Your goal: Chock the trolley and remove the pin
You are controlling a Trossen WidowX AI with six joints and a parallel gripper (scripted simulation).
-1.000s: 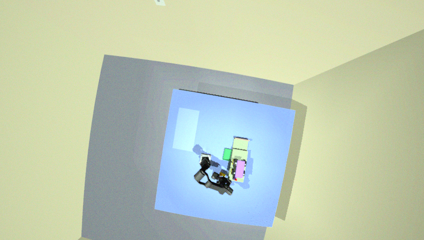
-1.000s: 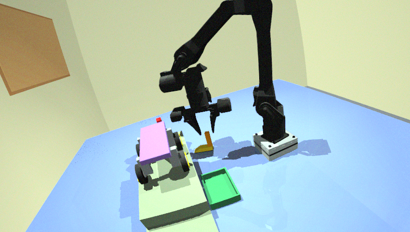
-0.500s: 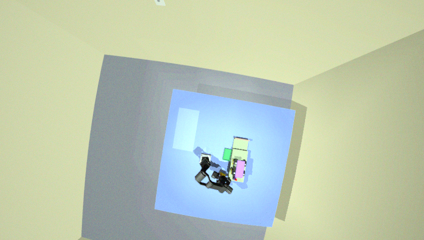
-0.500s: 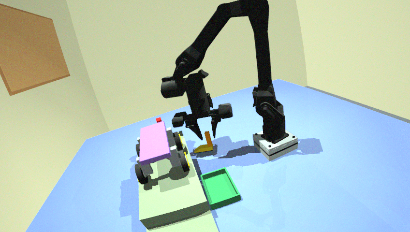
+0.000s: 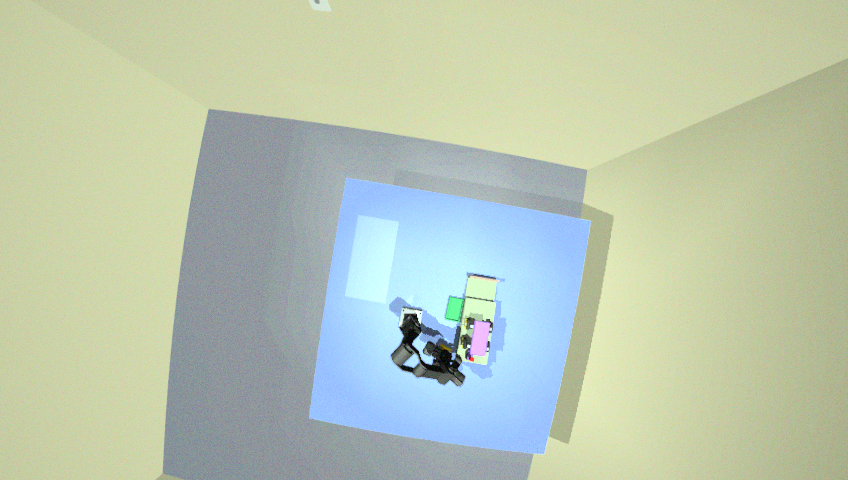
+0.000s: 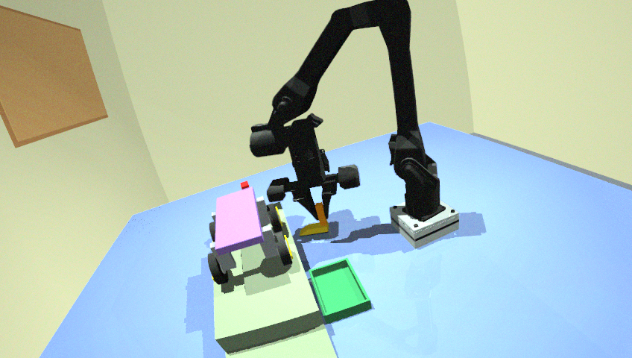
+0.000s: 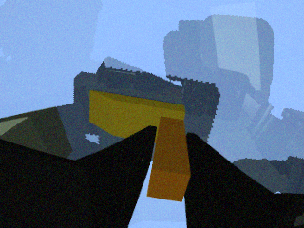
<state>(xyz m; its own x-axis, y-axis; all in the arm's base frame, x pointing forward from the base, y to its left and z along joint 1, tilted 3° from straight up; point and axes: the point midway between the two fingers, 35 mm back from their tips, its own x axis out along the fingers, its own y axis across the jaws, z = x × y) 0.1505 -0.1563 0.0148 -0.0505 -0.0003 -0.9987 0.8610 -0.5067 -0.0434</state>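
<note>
My gripper tip is 17 cm short of the trolley, 9 cm to the right of it and 8 cm below it. From my gripper tip the other things lie so: red-headed stop pin (13 cm ahead, 10 cm above, 1 cm to the right); then yellow chock (2 cm ahead, 1 cm to the right, 1 cm below); then pale green ramp (17 cm ahead, 9 cm to the left, 2 cm above).
</note>
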